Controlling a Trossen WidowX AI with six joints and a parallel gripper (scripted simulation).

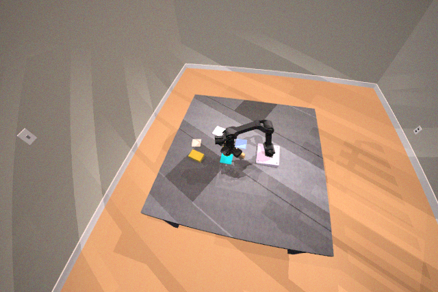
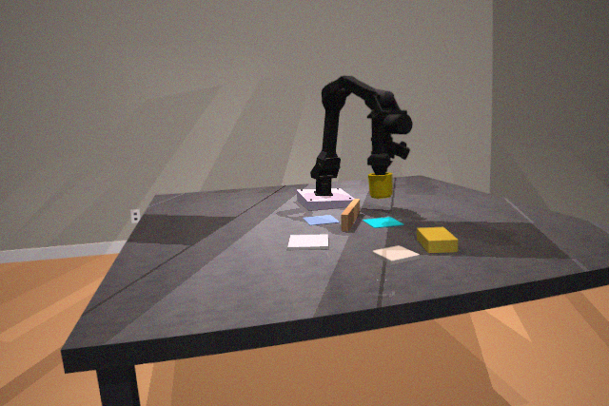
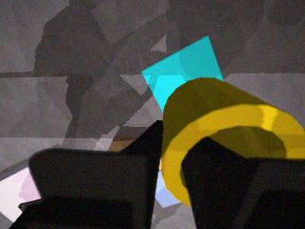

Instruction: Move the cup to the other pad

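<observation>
The cyan pad lies 120 mm below my gripper tip, 30 mm ahead of it and 10 mm to the right of it. Round my gripper tip: yellow cup 20 mm ahead, 10 mm to the right; wooden bar 100 mm to the right, 90 mm below; pale blue pad 190 mm to the right, 120 mm below, 30 mm behind.
</observation>
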